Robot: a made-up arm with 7 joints.
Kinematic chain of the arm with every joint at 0, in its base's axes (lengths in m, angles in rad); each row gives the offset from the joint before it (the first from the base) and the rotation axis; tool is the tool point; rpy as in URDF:
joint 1: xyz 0 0 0.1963 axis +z
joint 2: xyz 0 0 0 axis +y
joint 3: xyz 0 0 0.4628 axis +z
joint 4: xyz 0.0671 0 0 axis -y
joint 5: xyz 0.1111 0 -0.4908 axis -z
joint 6: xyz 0 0 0 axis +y
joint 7: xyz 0.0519 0 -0.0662 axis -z
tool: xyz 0 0 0 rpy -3.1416 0 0
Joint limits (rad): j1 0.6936..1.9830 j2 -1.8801..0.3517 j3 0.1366..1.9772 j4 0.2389..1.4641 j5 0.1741..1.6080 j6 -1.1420..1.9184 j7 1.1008..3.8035
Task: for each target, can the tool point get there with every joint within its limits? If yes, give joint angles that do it. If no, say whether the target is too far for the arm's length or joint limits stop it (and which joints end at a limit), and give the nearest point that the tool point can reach.
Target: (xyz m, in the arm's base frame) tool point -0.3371 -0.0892 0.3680
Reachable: yes | joints 1.7747 -1.6517 1.0026 0.4777 0.8337 1.4007 2.7664
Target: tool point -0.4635 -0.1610 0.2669
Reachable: yes | joints 1.7399 -0.5394 1.5406 0.7301 0.8476 1.5189 2.9014
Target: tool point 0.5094 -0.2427 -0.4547
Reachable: no: joint limits stop it (at a limit: joint 1, joint 2, joint 3, joint 4, joint 5) | nearest point 0.2227 0.1606 0.0480 | short by 0.705 m
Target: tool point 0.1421 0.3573 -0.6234
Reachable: no: joint limits stop it (at a limit: joint 2, joint 3) | nearest point 0.1103 0.2773 0.0262 | short by 0.655 m
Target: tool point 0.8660 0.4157 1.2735
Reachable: no: too far | nearest point 0.3972 0.3839 0.8333 | short by 0.644 m
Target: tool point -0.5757 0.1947 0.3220
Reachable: yes | joints 0.8820 -0.7164 1.8197 0.8714 1.0044 -0.4091 3.2094
